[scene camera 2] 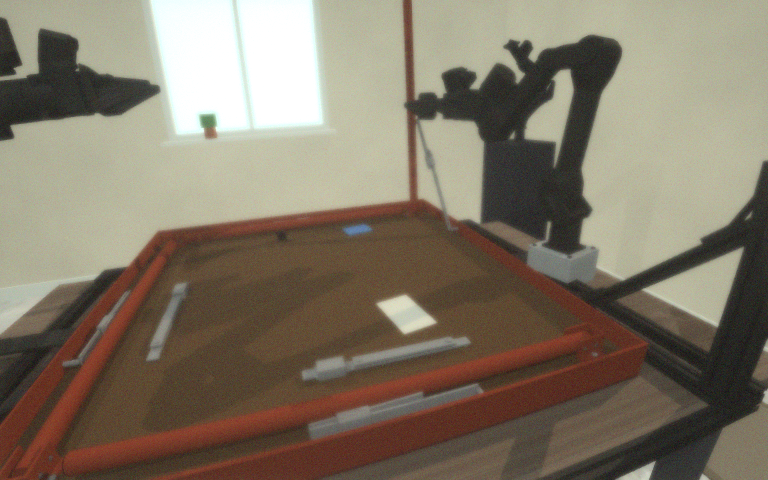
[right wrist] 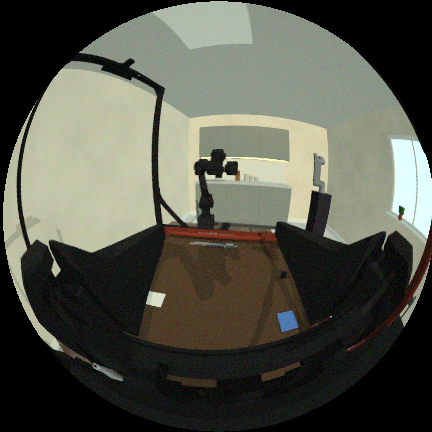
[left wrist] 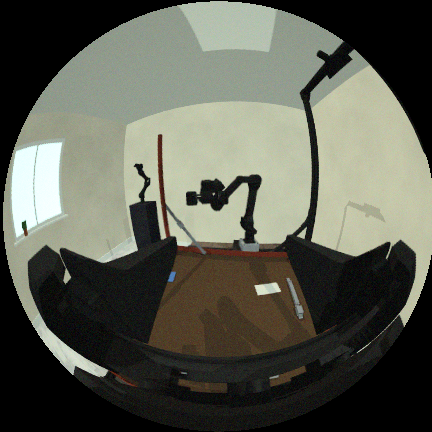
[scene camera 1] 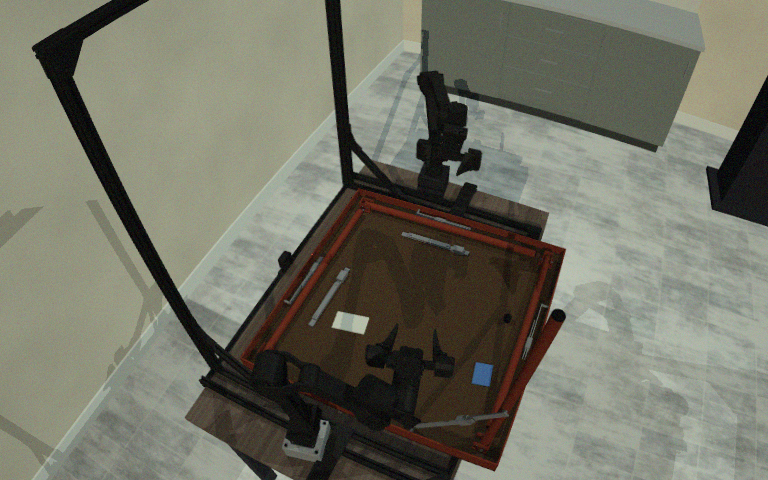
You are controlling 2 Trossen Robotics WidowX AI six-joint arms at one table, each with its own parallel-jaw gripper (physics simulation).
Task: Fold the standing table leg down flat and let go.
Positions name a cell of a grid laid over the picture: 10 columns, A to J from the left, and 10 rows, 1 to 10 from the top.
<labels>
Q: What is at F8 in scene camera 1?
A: The right gripper.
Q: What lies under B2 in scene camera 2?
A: The left gripper.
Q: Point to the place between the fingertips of the left gripper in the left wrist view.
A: At F6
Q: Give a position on a brown tabletop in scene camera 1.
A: F6
</labels>
